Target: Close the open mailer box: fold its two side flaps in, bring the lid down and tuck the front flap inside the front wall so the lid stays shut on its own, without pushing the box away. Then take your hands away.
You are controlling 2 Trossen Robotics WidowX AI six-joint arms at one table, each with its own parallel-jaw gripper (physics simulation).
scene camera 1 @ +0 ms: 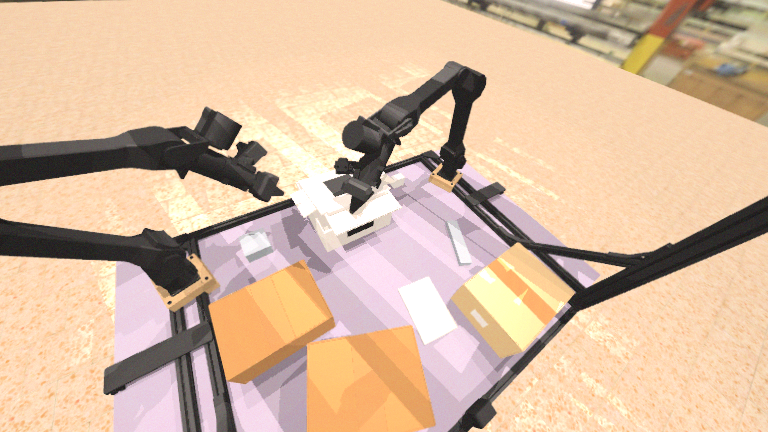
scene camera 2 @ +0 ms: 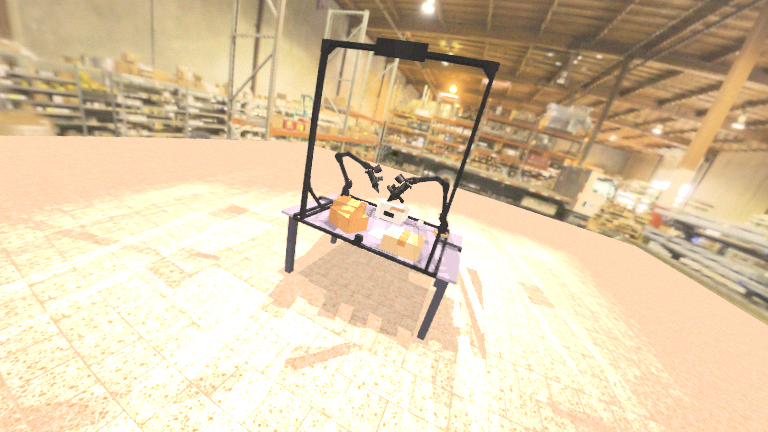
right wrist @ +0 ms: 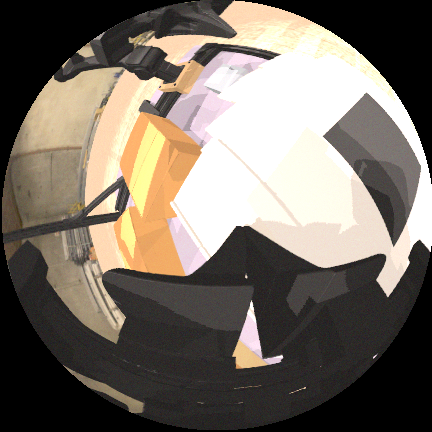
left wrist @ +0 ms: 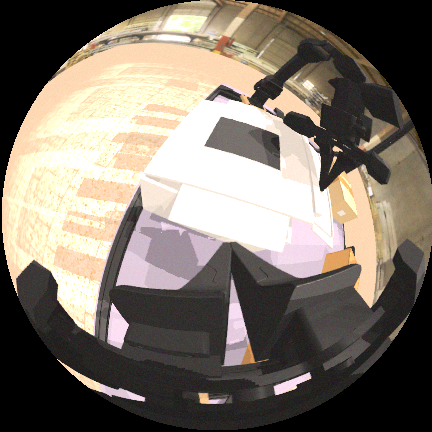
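Where they show: left gripper, fingertip midpoint: (scene camera 1: 283,194) (scene camera 2: 379,193) (right wrist: 233,35) (left wrist: 228,247); right gripper, fingertip midpoint: (scene camera 1: 351,213) (scene camera 2: 387,201) (right wrist: 241,232) (left wrist: 319,190); left arm's base at its link origin: (scene camera 1: 181,278) (right wrist: 173,74); right arm's base at its link origin: (scene camera 1: 447,173) (left wrist: 254,102).
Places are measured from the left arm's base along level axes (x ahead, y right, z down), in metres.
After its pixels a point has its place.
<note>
The white mailer box (scene camera 1: 328,239) @[x 0.316, y 0.173, z -0.018 m] (scene camera 2: 400,219) @[x 0.514, y 0.231, z 0.000 m] stands at the table's far edge in scene camera 1. Its lid (left wrist: 175,150) @[x 0.410, y -0.004, z -0.062 m] (right wrist: 280,165) @[x 0.378, y 0.155, z -0.106 m], with a dark grey rectangle, lies low over the box. The front flap (right wrist: 215,185) @[x 0.345, y 0.186, z -0.105 m] extends outward past a crease. A side flap (left wrist: 230,215) @[x 0.329, y 0.057, z -0.077 m] sticks out on the side near my left gripper. My right gripper (scene camera 1: 352,211) @[x 0.377, y 0.201, z -0.108 m] (scene camera 2: 390,199) @[x 0.377, y 0.201, z -0.108 m] (left wrist: 319,190) @[x 0.377, y 0.201, z -0.108 m] (right wrist: 241,232) @[x 0.377, y 0.201, z -0.108 m] is shut and empty, tips at the lid's front; contact is unclear. My left gripper (scene camera 1: 280,193) @[x 0.292, y 0.035, z -0.114 m] (scene camera 2: 377,190) @[x 0.292, y 0.035, z -0.114 m] (left wrist: 228,247) @[x 0.292, y 0.035, z -0.114 m] is shut and empty, beside the box and apart from it.
Two orange cardboard boxes (scene camera 1: 268,317) @[x 0.092, y 0.248, z -0.047 m] (scene camera 1: 365,376) @[x 0.153, y 0.472, z -0.054 m] and a taped carton (scene camera 1: 483,306) @[x 0.431, y 0.583, z -0.055 m] stand nearer the camera. A white sheet (scene camera 1: 428,310) @[x 0.375, y 0.493, z 0.042 m], a grey strip (scene camera 1: 458,241) @[x 0.616, y 0.443, z 0.029 m] and a pale block (scene camera 1: 256,244) @[x 0.176, y 0.030, z 0.010 m] lie on the table. A small white object (scene camera 2: 420,222) @[x 0.687, y 0.142, z 0.014 m] lies right of the mailer.
</note>
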